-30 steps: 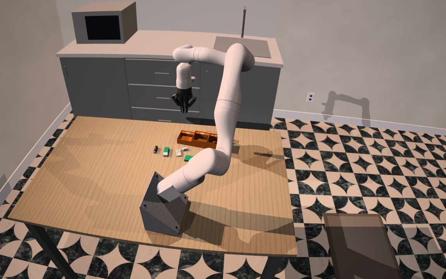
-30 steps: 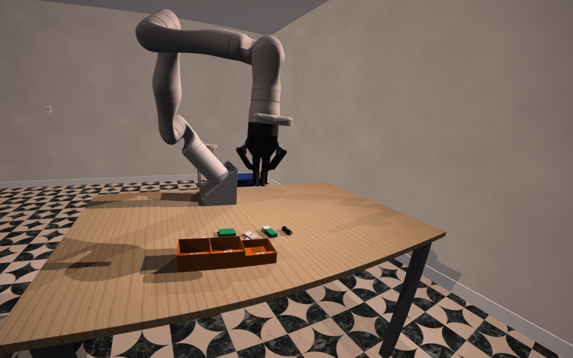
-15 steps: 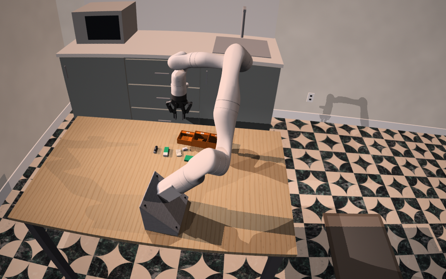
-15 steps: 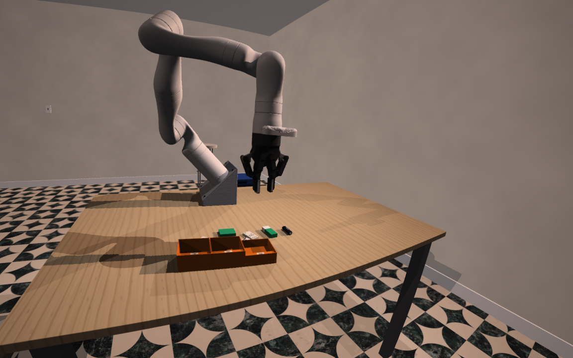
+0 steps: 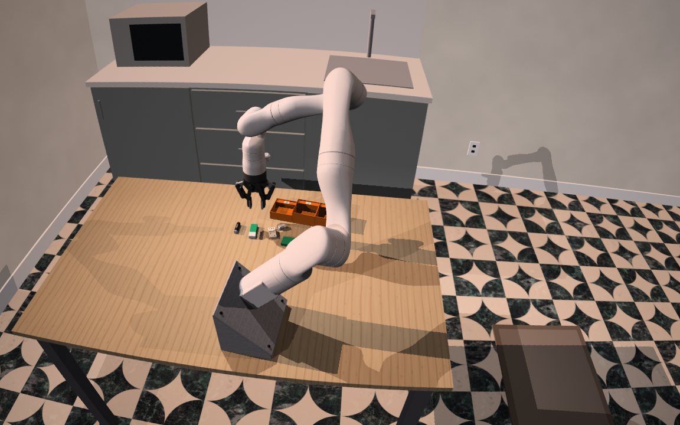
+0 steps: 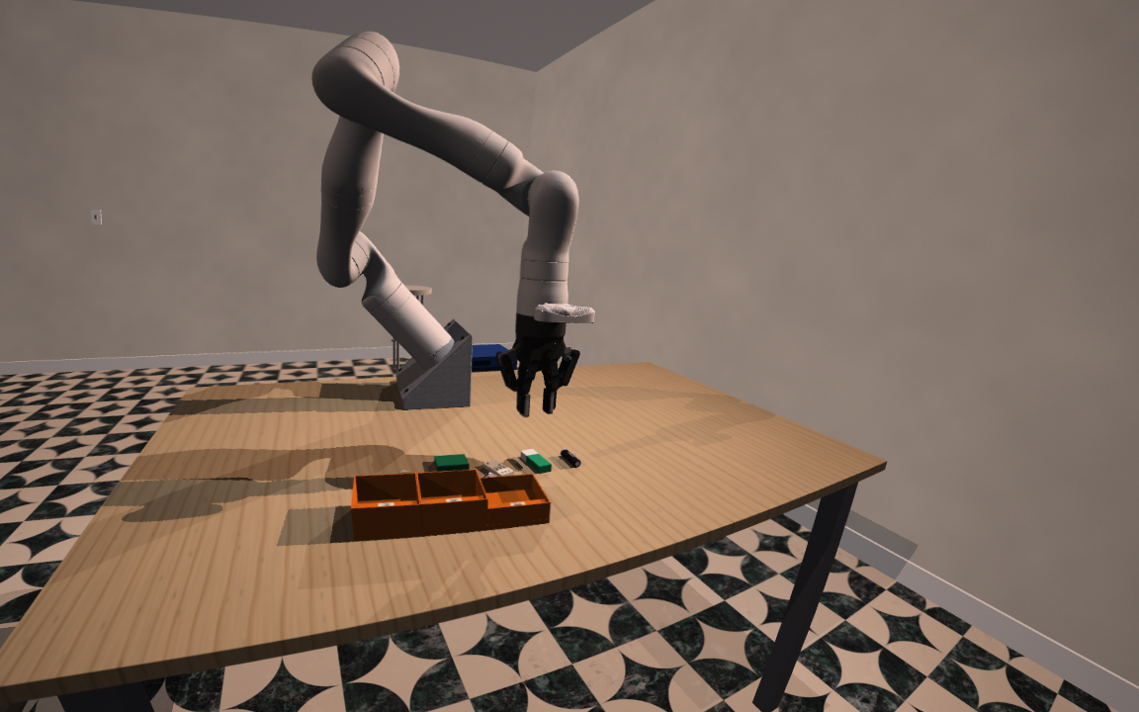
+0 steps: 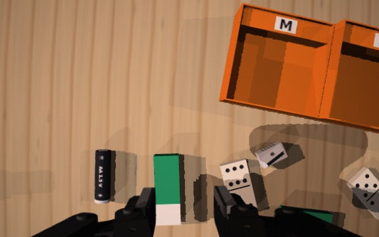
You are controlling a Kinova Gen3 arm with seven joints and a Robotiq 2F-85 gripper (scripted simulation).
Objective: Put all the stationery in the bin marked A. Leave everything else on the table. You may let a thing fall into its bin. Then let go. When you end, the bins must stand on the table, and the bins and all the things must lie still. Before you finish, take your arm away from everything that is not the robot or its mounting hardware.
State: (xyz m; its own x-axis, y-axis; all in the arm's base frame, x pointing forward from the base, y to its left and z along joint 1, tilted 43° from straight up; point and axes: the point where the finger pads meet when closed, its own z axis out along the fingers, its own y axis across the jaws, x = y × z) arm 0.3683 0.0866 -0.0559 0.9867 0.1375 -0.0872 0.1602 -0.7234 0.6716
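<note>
The green-and-white eraser is 110 mm below my hand, 30 mm behind it and 10 mm to the left of it. Also, from my hand: white pencil sharpener: 110 mm below, 80 mm to the right, 30 mm ahead; black AA battery: 110 mm below, 70 mm to the left, 20 mm behind; green block: 130 mm to the right, 110 mm below, 40 mm behind.
</note>
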